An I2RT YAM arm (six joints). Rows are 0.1 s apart.
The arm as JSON. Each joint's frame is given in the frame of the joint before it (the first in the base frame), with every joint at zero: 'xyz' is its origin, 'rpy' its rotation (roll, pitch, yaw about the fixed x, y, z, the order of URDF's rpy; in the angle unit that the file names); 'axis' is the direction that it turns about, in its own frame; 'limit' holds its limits. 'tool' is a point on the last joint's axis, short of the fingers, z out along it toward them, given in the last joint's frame.
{
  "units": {
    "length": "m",
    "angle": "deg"
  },
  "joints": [
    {
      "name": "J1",
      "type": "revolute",
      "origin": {
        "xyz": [
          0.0,
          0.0,
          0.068
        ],
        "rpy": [
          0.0,
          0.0,
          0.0
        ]
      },
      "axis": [
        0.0,
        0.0,
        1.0
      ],
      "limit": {
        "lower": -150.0,
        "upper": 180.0
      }
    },
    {
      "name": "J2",
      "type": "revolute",
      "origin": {
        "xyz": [
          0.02,
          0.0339,
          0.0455
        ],
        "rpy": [
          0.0,
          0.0,
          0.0
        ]
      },
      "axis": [
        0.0,
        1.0,
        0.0
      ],
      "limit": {
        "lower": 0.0,
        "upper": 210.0
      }
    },
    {
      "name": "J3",
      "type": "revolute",
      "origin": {
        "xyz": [
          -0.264,
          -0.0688,
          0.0
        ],
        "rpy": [
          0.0,
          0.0,
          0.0
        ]
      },
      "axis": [
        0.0,
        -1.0,
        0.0
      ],
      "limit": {
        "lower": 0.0,
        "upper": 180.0
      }
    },
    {
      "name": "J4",
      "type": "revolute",
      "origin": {
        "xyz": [
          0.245,
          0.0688,
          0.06
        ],
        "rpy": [
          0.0,
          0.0,
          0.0
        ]
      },
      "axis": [
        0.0,
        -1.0,
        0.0
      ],
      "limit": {
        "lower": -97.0,
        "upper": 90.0
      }
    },
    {
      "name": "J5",
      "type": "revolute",
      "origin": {
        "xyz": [
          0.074,
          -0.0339,
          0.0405
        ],
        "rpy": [
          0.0,
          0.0,
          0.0
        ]
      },
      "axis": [
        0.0,
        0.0,
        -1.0
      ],
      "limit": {
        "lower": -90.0,
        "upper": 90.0
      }
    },
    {
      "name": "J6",
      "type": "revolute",
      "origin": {
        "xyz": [
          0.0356,
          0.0,
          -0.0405
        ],
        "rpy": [
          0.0,
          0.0,
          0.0
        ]
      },
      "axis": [
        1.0,
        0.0,
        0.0
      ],
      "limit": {
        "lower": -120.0,
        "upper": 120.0
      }
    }
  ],
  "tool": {
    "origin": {
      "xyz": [
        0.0,
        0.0,
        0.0
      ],
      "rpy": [
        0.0,
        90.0,
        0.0
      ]
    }
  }
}
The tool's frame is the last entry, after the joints.
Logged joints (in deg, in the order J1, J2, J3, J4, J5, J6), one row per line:
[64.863 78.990 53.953 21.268 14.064 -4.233]
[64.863 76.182 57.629 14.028 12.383 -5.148]
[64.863 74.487 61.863 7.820 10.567 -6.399]
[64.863 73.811 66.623 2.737 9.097 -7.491]
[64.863 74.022 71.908 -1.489 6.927 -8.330]
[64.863 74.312 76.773 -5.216 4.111 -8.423]
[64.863 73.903 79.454 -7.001 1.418 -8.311]
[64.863 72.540 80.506 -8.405 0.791 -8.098]
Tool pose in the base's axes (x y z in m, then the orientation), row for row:
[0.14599 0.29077 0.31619 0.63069 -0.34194 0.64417 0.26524]
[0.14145 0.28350 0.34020 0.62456 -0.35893 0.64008 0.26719]
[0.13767 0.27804 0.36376 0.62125 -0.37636 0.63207 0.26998]
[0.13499 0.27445 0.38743 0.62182 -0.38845 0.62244 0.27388]
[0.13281 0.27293 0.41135 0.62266 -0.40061 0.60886 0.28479]
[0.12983 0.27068 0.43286 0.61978 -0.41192 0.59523 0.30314]
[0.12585 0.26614 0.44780 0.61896 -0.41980 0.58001 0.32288]
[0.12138 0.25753 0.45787 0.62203 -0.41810 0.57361 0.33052]
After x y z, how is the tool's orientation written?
As a quaternion, w x y z.
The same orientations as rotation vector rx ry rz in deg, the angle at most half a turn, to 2 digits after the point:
[-44.85 84.50 34.79]
[-47.20 84.17 35.14]
[-49.56 83.23 35.55]
[-51.14 81.94 36.06]
[-52.72 80.13 37.48]
[-54.27 78.43 39.94]
[-55.33 76.45 42.56]
[-55.04 75.51 43.51]

